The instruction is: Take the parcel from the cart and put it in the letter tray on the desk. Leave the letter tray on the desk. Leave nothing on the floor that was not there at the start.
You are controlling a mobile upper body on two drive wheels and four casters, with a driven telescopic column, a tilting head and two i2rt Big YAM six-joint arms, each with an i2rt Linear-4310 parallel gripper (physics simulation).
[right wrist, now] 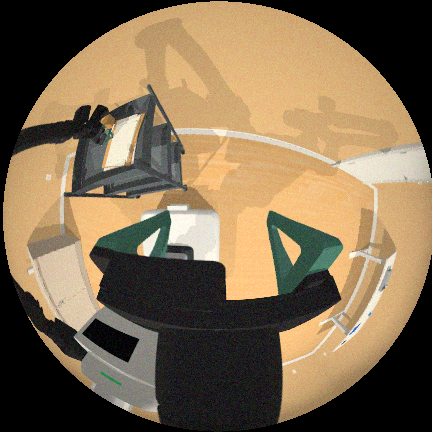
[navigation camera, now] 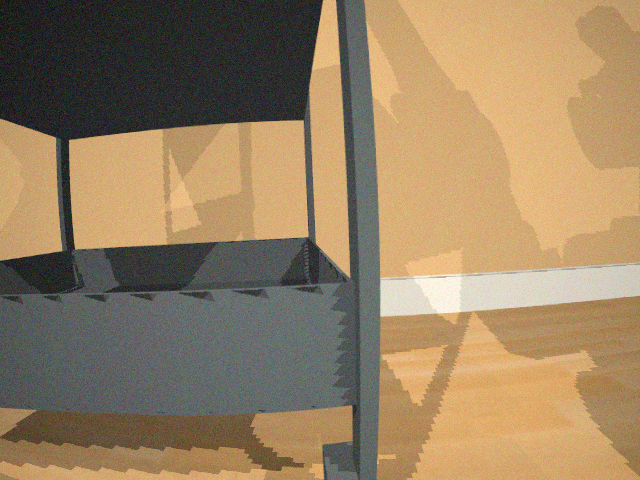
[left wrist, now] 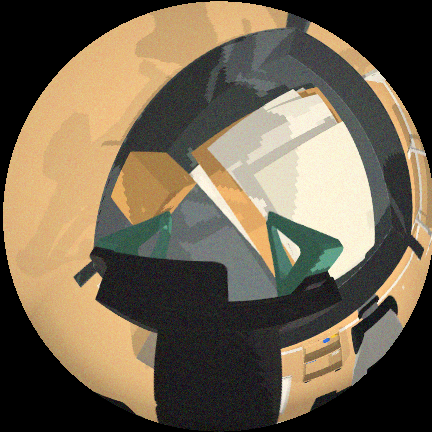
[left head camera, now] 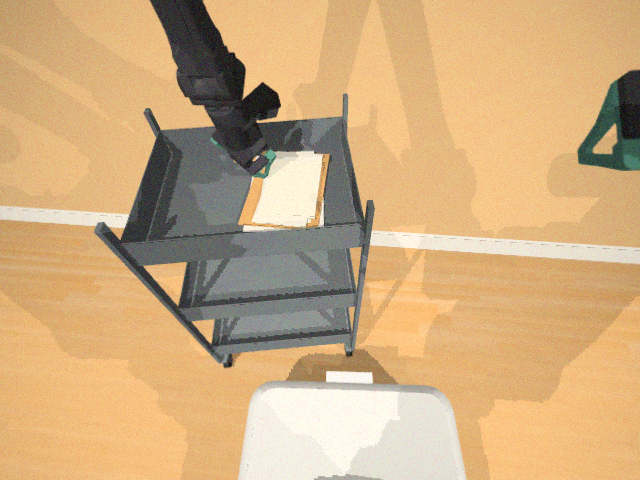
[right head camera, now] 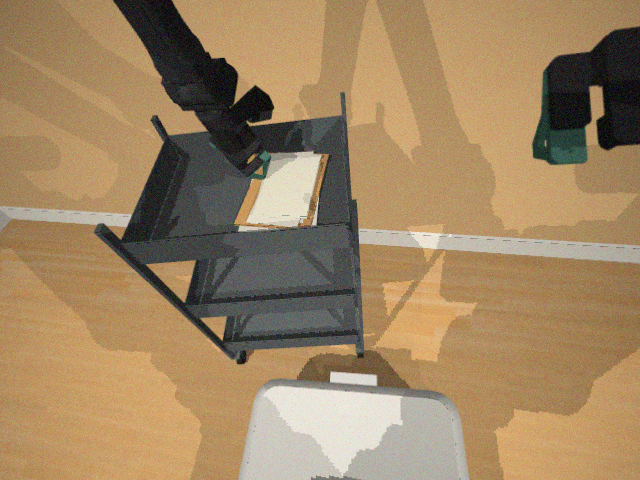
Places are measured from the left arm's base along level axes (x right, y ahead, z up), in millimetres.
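Pixels of known places: left gripper, fingertip midpoint: [right wrist: 108, 131] [left wrist: 218, 216] [left head camera: 251, 165] [right head camera: 251, 166]; right gripper, fingertip midpoint: [right wrist: 218, 215] [left head camera: 635, 154] [right head camera: 598, 146].
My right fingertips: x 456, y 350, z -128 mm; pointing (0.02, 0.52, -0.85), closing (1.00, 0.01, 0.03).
Ahead of a thing's pixels: the offset from my right fingertips to its top centre.
The parcel, an orange-brown box @(dx -494, dy +391, dz -257 mm) [left wrist: 150, 182] [right wrist: 107, 120], is at the cart's top tray, beside the papers. In the left wrist view it lies beyond the left-hand finger; the arm mostly hides it in the head views. The grey cart [left head camera: 242, 248] [right head camera: 242, 246] [right wrist: 107, 181] [navigation camera: 170, 351] has three levels. My left gripper [left wrist: 218, 216] [left head camera: 242, 156] is open and empty over the top tray, near the parcel and the papers' edge. My right gripper [right wrist: 218, 215] is open and empty, away from the cart at the right. I cannot make out the letter tray or desk.
White papers and orange-brown envelopes @(dx -365, dy +258, dz -289 mm) [left head camera: 289, 191] [right head camera: 284, 191] [left wrist: 325, 170] [right wrist: 124, 142] lie stacked on the cart's top tray. Raised walls and corner posts surround that tray. My white base [left head camera: 351, 423] [right head camera: 356, 428] stands before the cart. A beige cabinet [right wrist: 62, 275] shows at the left.
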